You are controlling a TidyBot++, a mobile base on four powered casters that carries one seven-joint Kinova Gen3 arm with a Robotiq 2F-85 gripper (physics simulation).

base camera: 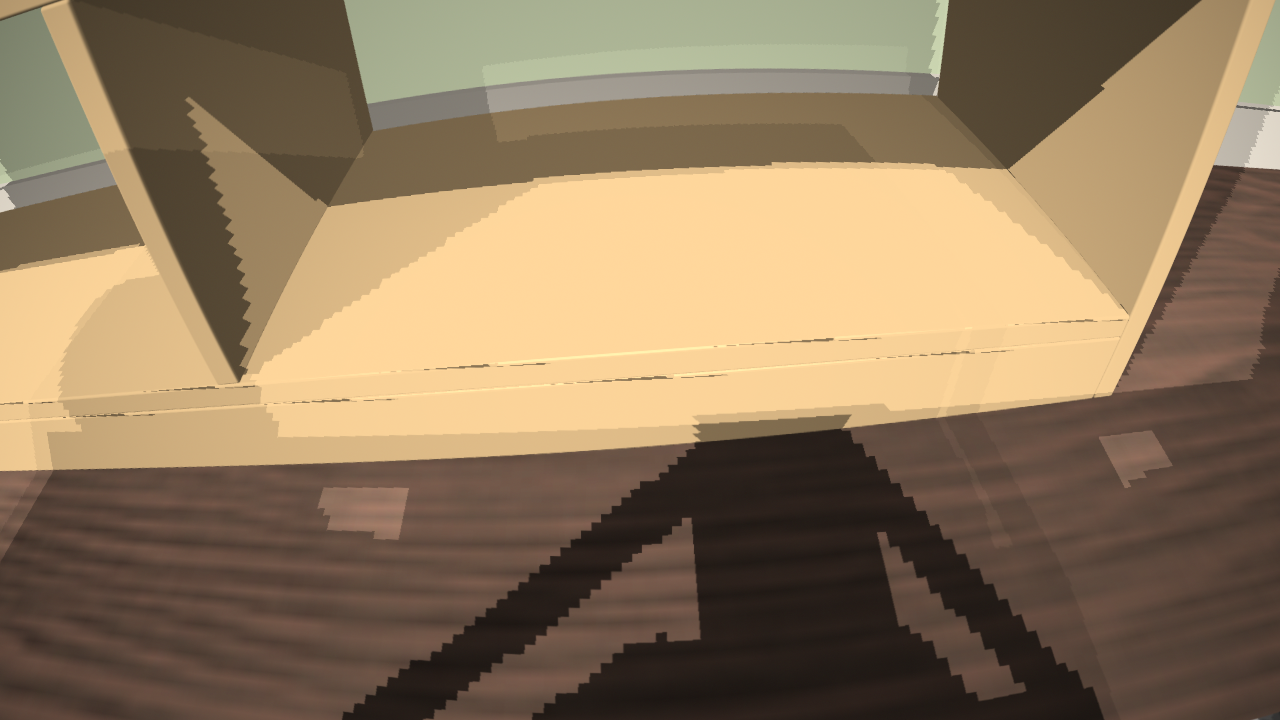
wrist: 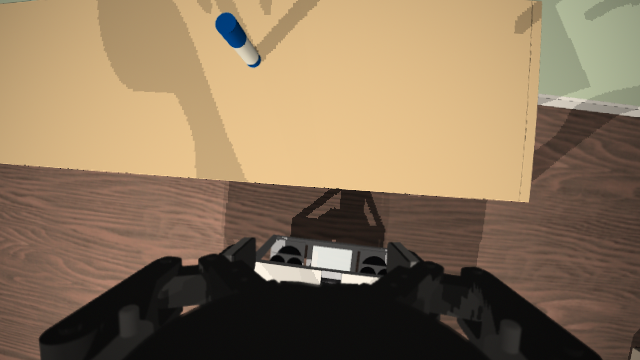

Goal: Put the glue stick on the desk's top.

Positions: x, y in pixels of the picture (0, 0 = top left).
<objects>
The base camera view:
light wooden shelf unit: 271, 282
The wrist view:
my gripper: 321, 254
light wooden shelf unit: 444, 105
</objects>
